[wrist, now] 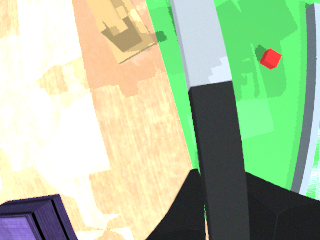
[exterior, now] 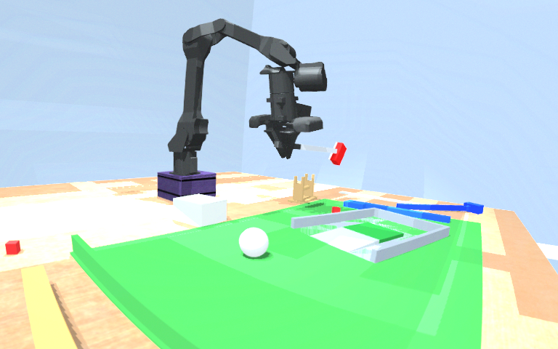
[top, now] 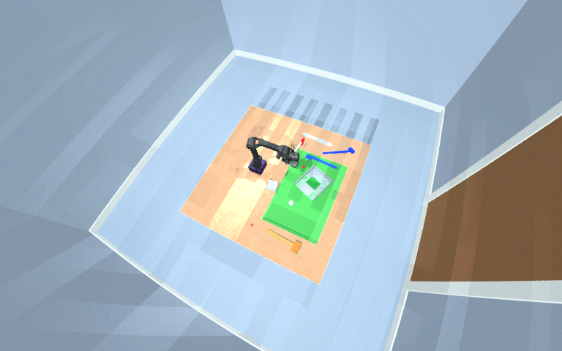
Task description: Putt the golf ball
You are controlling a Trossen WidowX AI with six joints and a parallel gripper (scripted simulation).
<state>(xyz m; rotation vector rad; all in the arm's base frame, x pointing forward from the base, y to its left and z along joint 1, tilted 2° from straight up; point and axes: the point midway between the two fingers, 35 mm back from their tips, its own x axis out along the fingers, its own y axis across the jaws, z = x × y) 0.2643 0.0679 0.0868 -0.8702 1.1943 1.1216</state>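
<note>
The white block lies 200 mm to the right of my gripper tip, 110 mm below it and 90 mm behind it. The rest, counted from my gripper tip: grey-walled frame 240 mm ahead, 120 mm below, 50 mm to the right; green mat 210 mm ahead, 170 mm to the right, 130 mm below; wooden stand 180 mm to the left, 100 mm below, 30 mm behind.
</note>
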